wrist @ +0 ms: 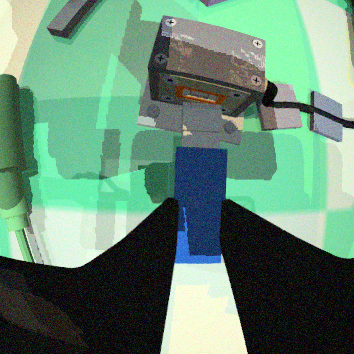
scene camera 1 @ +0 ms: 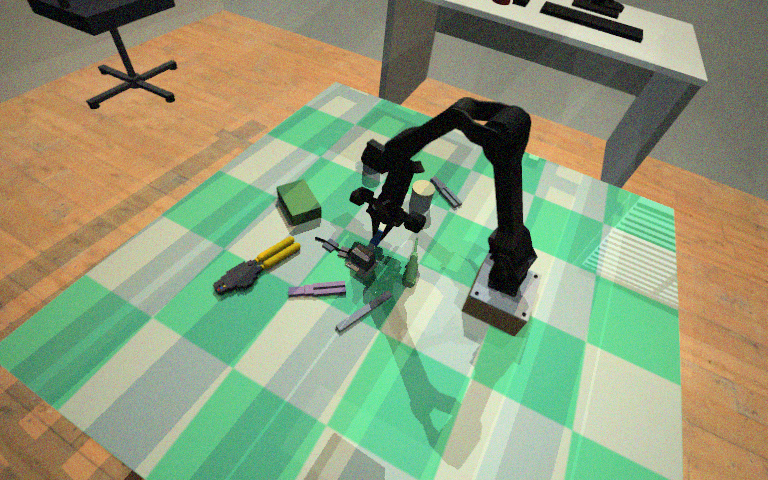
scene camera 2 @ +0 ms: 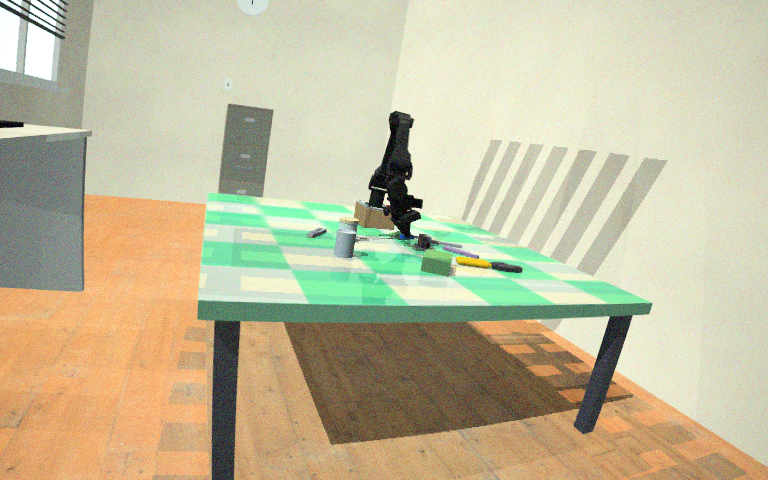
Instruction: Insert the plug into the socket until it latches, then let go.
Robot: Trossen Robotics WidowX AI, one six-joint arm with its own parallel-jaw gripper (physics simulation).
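The socket is a dark grey metal box with screws, on a light base plate; a black cable leaves its side. Its orange-rimmed opening faces my gripper. The plug has a blue body and a flat grey metal tip. In the wrist view the tip points at the socket, with its end just below the opening, which shows uncovered; the tip appears outside it. I cannot tell the exact gap. My gripper is shut on the plug's blue body.
A green screwdriver lies beside the socket. Yellow-handled pliers, a green block, a purple piece, a grey bar and a jar are around it.
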